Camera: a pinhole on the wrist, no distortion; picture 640 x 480 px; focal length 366.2 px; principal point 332.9 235.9 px. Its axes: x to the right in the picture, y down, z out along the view. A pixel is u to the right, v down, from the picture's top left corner.
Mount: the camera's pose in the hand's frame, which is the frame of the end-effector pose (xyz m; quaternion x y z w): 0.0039 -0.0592 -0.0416 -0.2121 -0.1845 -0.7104 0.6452
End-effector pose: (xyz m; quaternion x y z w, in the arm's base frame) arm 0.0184 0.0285 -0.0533 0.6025 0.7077 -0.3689 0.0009
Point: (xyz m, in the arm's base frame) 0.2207 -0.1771 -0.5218
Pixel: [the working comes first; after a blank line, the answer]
In the camera's frame: -0.1808 -0.0774 0.5904

220.8 187.9
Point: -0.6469 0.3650 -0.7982
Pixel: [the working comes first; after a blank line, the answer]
In the camera's frame: 0.4178 0.7970 0.5777

outside the picture
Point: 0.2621 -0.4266 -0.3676
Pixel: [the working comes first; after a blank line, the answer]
In the camera's frame: -0.1200 -0.3641 0.5475

outside the picture
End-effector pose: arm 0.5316 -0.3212 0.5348 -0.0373 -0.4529 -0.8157 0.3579
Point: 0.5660 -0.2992 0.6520
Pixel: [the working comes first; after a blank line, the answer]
In the camera's frame: -0.0678 -0.0133 0.1836

197.7 209.4
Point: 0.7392 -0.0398 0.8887
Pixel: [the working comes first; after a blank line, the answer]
In the camera's frame: -0.0549 -0.2145 0.5193

294.2 84.7
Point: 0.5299 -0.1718 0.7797
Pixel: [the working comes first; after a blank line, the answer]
In the camera's frame: 0.0080 -0.0122 0.3512

341.2 223.2
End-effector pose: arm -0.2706 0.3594 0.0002 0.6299 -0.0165 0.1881 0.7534
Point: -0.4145 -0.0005 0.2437
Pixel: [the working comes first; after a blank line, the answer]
In the camera's frame: -0.0064 -0.2003 0.4824

328.1 83.8
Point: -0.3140 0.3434 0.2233
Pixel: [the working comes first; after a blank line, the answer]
In the camera's frame: -0.1855 -0.0190 0.2298

37.3 205.6
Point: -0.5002 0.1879 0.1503
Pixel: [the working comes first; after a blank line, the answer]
In the camera's frame: -0.0889 -0.2485 0.2764

outside the picture
